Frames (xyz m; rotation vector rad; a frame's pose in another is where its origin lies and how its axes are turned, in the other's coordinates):
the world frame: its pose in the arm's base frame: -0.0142 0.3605 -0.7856 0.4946 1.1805 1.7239
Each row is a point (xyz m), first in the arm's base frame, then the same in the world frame.
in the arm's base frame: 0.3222 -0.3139 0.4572
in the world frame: -0.9595 0.9795 0.4820
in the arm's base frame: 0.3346 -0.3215 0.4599
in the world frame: -0.9724 0.9766 0.4888
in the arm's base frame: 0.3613 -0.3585 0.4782
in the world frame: -1.0201 0.9827 0.4989
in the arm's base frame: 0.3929 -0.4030 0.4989
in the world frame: -1.0770 0.9892 0.5101
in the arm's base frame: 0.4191 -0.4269 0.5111
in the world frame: -1.1120 0.9892 0.5235
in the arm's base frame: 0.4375 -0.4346 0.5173
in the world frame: -1.1283 0.9865 0.5362
